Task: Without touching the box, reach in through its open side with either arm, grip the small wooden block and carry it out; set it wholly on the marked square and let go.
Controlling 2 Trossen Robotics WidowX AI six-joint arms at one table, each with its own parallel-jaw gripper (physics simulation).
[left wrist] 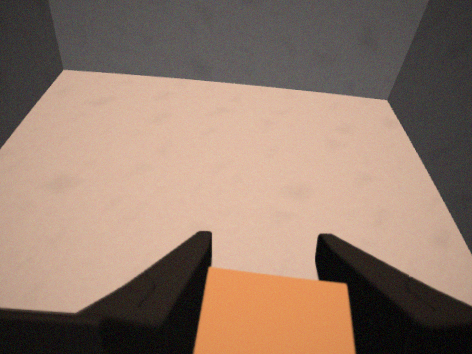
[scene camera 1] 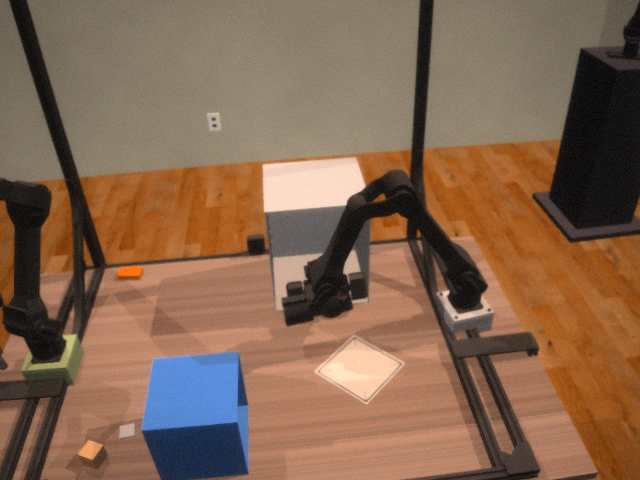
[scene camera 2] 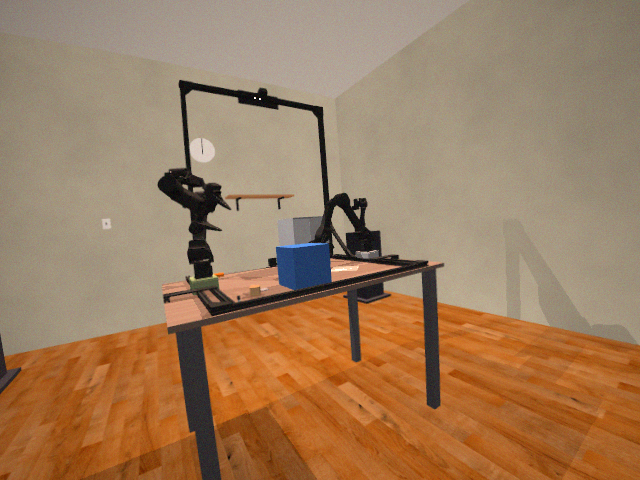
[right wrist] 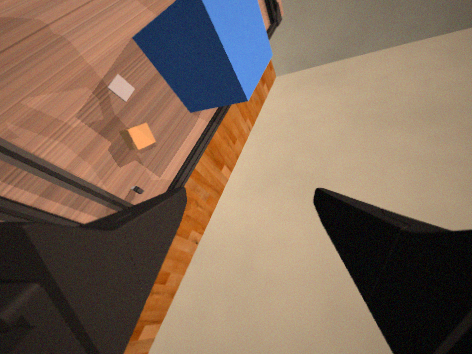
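Note:
The white-grey box stands at the table's back, its open side toward scene camera 1. My left gripper reaches inside; the small wooden block, its orange top showing, is between its fingers, and the gripper is shut on it. In scene camera 1 the arm hides block and fingertips. I cannot tell whether the block is off the box floor. The pale marked square lies in front of the box. My right gripper is open and empty, high above the table's left side.
A blue box stands front left of the square. Left of it lie another wooden cube and a small pale tile. An orange piece lies back left. Posts flank the table.

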